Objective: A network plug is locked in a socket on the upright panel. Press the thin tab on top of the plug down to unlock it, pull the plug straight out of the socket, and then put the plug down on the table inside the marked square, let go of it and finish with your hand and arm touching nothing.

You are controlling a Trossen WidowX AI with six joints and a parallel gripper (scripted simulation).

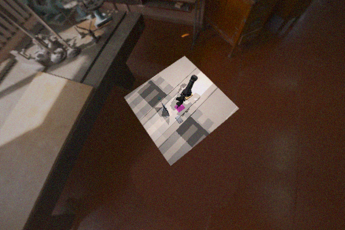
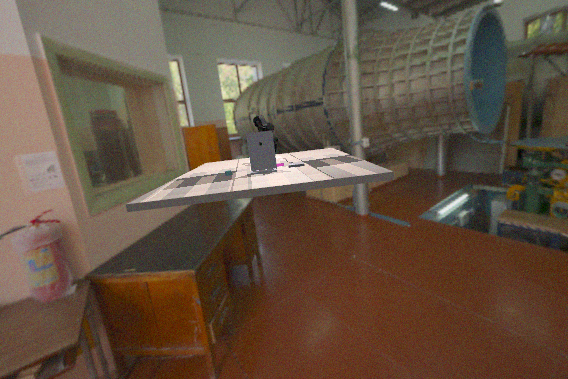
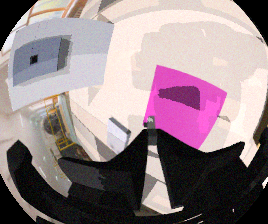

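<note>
The magenta marked square lies 10 mm behind my gripper tip and 80 mm below it. Also, from my gripper tip: dark grey flat piece: 90 mm ahead, 160 mm to the left, 70 mm below; network plug: right at my gripper tip; grey upright panel: 210 mm ahead, 40 mm to the right, 40 mm above.
</note>
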